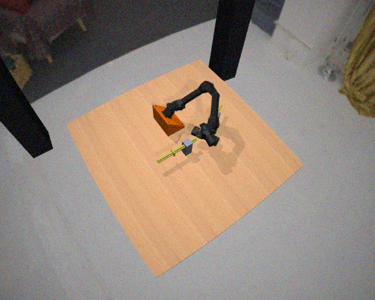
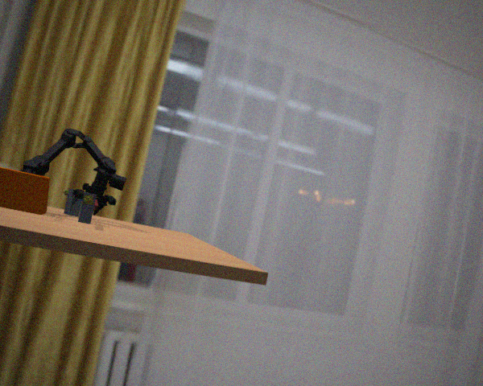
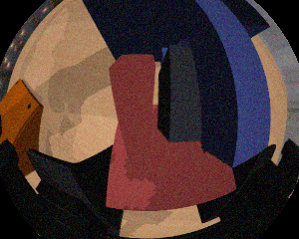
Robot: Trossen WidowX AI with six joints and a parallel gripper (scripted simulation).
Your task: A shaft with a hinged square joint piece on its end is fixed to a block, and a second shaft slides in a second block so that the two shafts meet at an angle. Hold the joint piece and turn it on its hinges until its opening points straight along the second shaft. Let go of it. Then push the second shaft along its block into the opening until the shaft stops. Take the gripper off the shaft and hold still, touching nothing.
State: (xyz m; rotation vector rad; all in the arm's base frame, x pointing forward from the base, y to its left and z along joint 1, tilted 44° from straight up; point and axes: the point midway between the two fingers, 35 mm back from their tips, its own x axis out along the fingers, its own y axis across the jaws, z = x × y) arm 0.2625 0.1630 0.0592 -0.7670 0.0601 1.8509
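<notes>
Now: gripper tip 5 cm below the red square joint piece.
</notes>
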